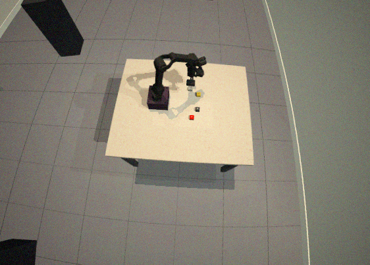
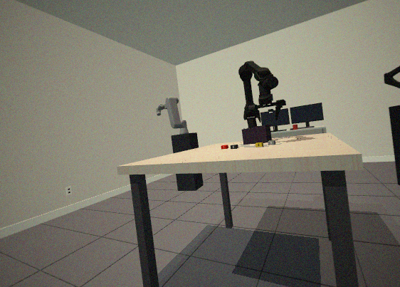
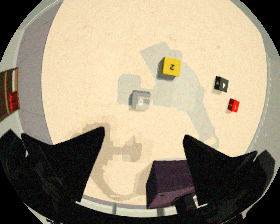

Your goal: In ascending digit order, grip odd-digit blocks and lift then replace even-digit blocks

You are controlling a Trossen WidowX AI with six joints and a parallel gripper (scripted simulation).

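Now: the grey block 10 mm ahead of my gripper tip and 110 mm below it. From my gripper tip the other things lie so: red block (260 mm to the right, 110 mm below); yellow block (70 mm ahead, 50 mm to the right, 110 mm below); black block (50 mm ahead, 190 mm to the right, 110 mm below).
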